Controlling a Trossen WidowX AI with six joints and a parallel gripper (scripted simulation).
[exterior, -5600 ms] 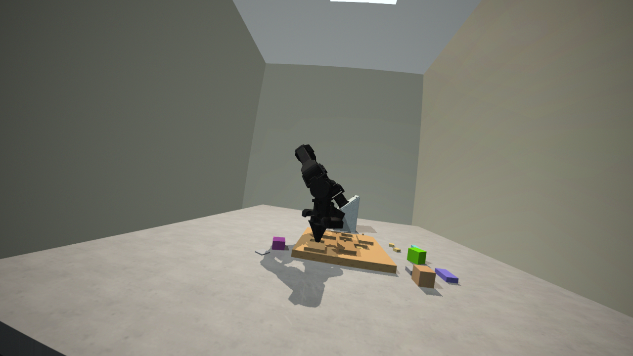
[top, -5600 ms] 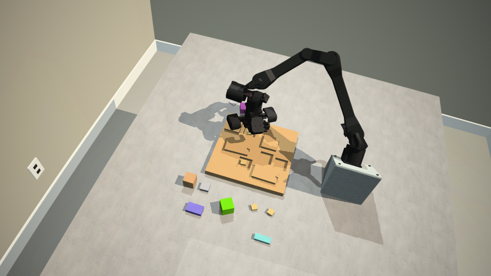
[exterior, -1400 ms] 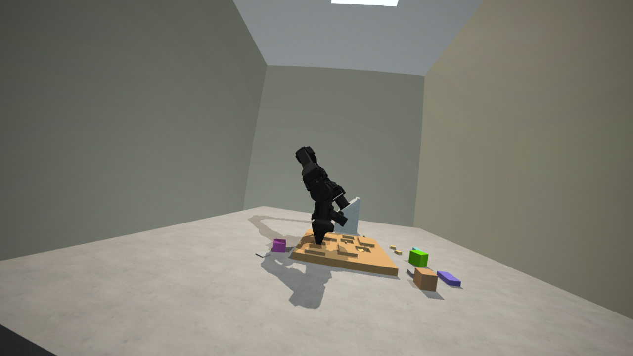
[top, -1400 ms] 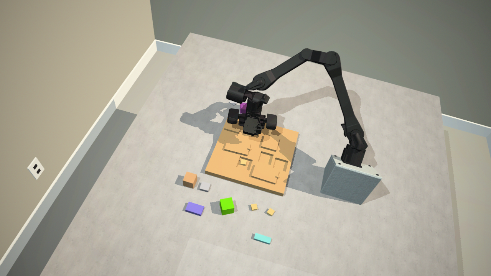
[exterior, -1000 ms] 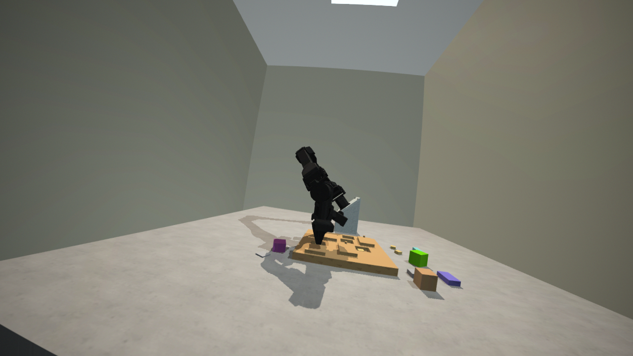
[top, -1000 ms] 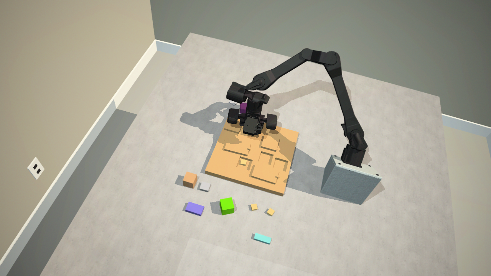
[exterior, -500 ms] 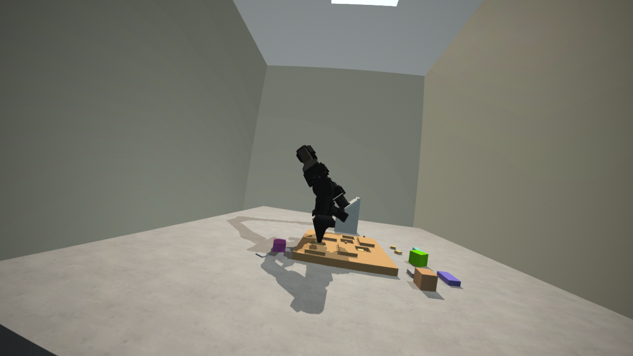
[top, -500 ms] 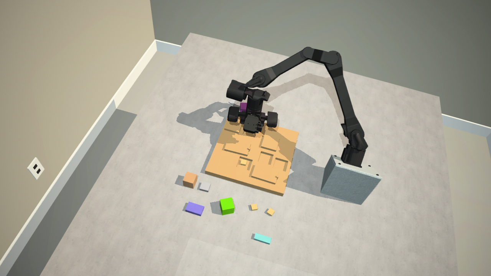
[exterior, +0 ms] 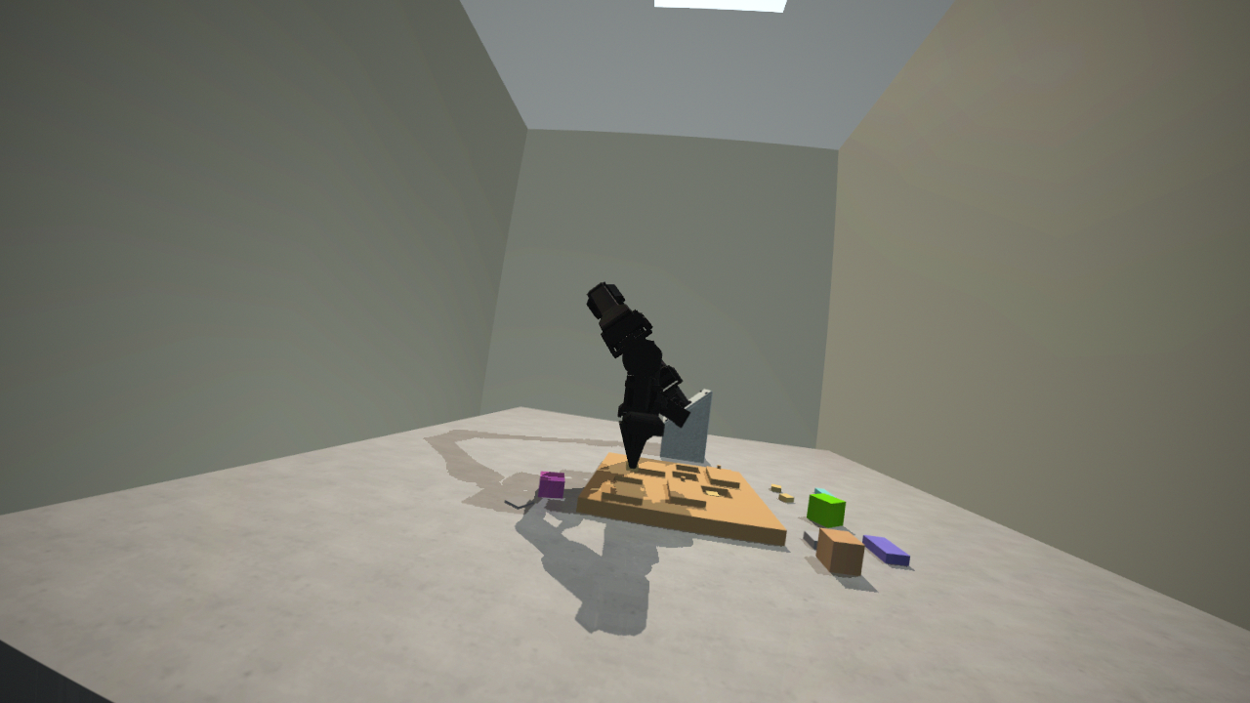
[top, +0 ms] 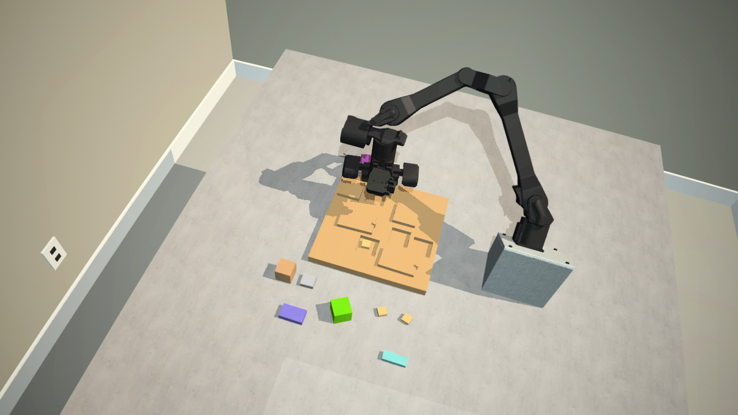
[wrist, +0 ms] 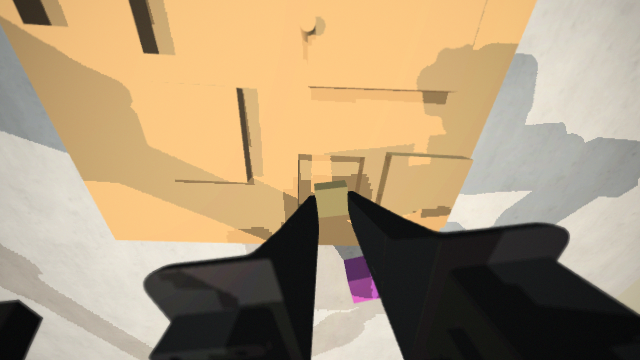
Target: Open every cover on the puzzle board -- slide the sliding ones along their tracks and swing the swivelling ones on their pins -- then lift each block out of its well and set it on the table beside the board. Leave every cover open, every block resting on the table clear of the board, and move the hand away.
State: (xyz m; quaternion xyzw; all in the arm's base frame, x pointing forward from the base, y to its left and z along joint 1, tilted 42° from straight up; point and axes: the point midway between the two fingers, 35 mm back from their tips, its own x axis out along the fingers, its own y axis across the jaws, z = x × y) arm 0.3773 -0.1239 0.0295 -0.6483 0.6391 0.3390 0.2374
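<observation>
My gripper tip is 120 mm to the left of the magenta block, 50 mm short of it and 40 mm above it. The rest, counted from my gripper tip: orange block 280 mm to the left, 150 mm ahead, 30 mm below; then grey block 280 mm to the left, 100 mm ahead, 40 mm below; then thin grey plate 150 mm to the right, 110 mm ahead, 50 mm below.
</observation>
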